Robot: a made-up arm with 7 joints.
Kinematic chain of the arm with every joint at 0, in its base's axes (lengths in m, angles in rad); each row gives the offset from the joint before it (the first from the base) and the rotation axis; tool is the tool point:
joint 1: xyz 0 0 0.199 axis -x
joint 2: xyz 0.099 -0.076 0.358 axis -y
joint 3: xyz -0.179 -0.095 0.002 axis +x
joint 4: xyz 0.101 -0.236 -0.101 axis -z
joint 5: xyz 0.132 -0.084 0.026 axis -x
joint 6: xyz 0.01 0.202 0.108 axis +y
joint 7: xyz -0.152 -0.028 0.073 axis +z
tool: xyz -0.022 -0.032 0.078
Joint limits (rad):
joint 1: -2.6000..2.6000
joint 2: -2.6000..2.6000
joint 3: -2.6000..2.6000
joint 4: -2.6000..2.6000
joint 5: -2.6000..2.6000
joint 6: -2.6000..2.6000
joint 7: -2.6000..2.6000
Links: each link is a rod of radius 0.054 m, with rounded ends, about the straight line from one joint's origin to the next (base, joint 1, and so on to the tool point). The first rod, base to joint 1, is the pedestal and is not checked.
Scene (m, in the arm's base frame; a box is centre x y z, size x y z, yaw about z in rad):
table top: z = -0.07
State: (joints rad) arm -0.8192 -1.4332 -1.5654 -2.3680 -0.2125 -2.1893 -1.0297
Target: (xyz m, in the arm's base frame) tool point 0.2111 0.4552 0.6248
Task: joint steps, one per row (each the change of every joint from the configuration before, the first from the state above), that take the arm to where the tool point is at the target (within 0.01 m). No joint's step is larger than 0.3 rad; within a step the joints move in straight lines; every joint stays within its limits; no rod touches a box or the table.
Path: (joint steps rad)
1: 0.2589 0.0468 -0.1520 -0.0191 -0.0994 0.0554 -0.0172
2: 0.2589 0.0467 -0.1520 -0.0190 -0.0995 0.0555 -0.0172
3: 0.2589 0.0468 -0.1520 -0.0191 -0.0994 0.0554 -0.0172
4: 0.2589 0.0468 -0.1521 -0.0190 -0.0994 0.0554 -0.0173
5: 0.2588 0.0467 -0.1520 -0.0191 -0.0994 0.0555 -0.0172
6: 0.2589 0.0468 -0.1520 -0.0190 -0.0995 0.0554 -0.0172

